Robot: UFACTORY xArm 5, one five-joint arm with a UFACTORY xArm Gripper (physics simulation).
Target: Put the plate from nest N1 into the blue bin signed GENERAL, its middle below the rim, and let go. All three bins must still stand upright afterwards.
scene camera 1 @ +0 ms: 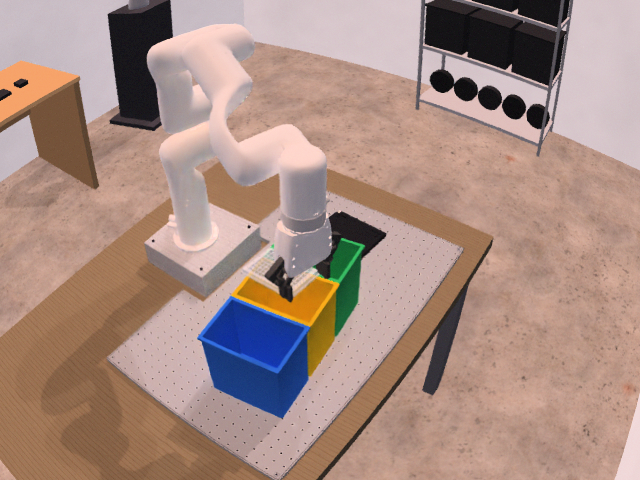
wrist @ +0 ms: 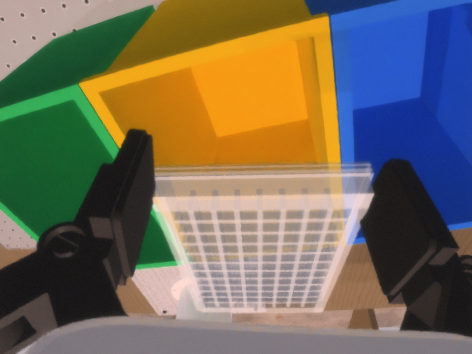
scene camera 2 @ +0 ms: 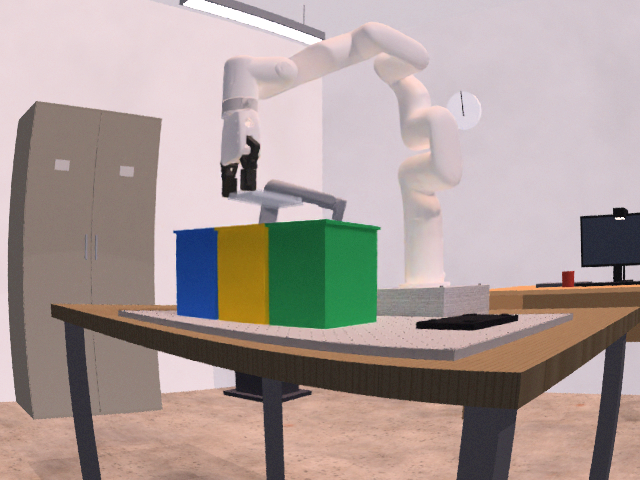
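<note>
In scene camera 1 I find my gripper [scene camera 1: 305,286], along with a green bin [scene camera 1: 345,268] and a gridded plate [scene camera 1: 256,269]. Scene camera 2 gives me the bin [scene camera 2: 322,273], the plate [scene camera 2: 259,197] and my gripper [scene camera 2: 238,194]. The wrist view shows me the plate [wrist: 266,237] and my own gripper [wrist: 265,174], and the bin [wrist: 61,142] is visible there as well.
</note>
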